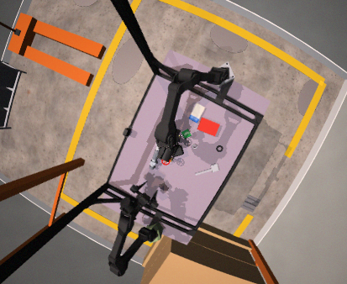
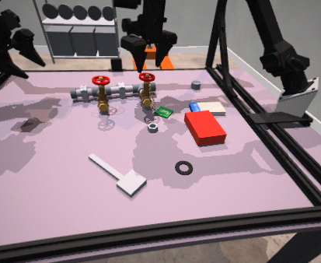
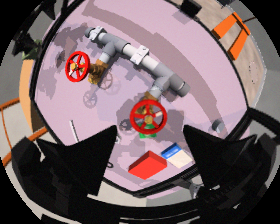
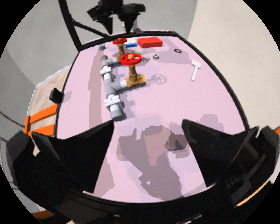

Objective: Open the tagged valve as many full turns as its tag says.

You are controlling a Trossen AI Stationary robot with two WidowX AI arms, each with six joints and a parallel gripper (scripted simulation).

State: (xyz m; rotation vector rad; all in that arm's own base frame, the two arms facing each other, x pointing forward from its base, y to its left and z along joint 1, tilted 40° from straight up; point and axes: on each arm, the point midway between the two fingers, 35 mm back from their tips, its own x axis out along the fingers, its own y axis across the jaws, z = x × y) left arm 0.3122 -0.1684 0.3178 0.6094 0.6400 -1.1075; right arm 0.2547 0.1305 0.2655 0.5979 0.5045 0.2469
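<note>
Right now my left hand is 60 mm short of the green tag, 30 mm to the right of it and 160 mm above it. The rest, counted from my left hand: red block (170 mm ahead, 130 mm to the left, 140 mm below); then grey nut (140 mm ahead, 10 mm to the right, 150 mm below); then flat grey wrench (300 mm ahead, 120 mm to the right, 150 mm below).
</note>
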